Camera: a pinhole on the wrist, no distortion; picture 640 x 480 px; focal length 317.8 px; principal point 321.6 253.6 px. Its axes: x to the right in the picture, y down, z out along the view. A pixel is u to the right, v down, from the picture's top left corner.
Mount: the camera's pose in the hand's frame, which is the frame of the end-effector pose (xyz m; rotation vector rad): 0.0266 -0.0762 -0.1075 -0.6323 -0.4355 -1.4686
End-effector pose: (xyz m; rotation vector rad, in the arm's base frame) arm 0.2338 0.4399 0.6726 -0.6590 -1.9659 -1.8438
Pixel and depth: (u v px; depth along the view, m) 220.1 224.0 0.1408
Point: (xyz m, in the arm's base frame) 0.2387 0.4178 0.7283
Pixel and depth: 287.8 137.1 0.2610
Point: 0.3364 0.5273 0.7338
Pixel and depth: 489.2 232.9 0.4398
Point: 0.2156 0.8237 0.6957
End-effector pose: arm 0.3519 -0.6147 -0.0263 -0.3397 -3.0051 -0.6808
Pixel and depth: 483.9 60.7 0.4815
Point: 0.5546 -0.4226 -0.4355
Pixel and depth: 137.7 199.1 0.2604
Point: 0.3985 -0.4326 0.0575
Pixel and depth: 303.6 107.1 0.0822
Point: 0.3497 -0.6513 0.0034
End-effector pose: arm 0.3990 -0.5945 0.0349 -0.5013 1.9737 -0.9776
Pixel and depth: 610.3 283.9 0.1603
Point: 0.4466 -0.7402 0.0337
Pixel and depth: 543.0 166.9 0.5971
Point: 0.9485 -0.8611 -0.1369
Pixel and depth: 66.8 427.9 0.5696
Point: 0.2101 -0.4434 -0.6552
